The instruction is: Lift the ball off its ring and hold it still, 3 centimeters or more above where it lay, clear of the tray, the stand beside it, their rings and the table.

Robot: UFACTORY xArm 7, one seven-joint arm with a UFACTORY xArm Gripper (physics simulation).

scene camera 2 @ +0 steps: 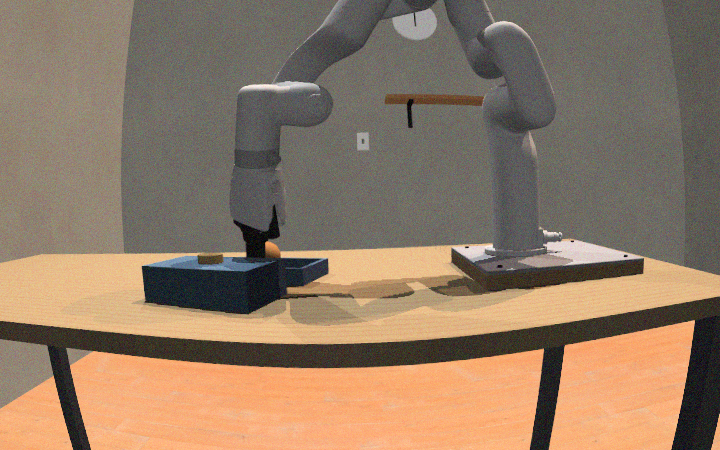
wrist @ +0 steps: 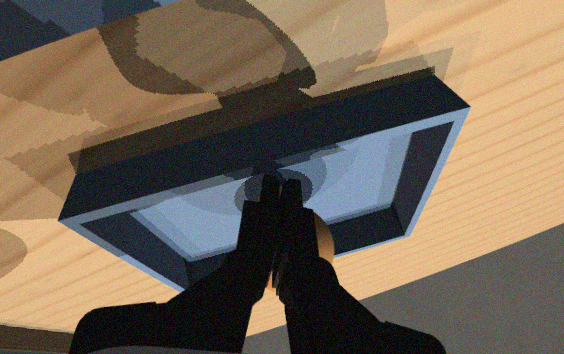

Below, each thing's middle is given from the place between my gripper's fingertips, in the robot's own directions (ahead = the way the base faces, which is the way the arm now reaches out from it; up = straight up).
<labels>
I see the orange ball (wrist: 325, 241) 40 mm to the right of my hand and 10 mm above it. Also, from my hand: blue stand (scene camera 2: 242, 284): 160 mm to the left, 10 mm ahead; then blue tray (scene camera 2: 299, 271): 40 mm to the right, 20 mm below.
</labels>
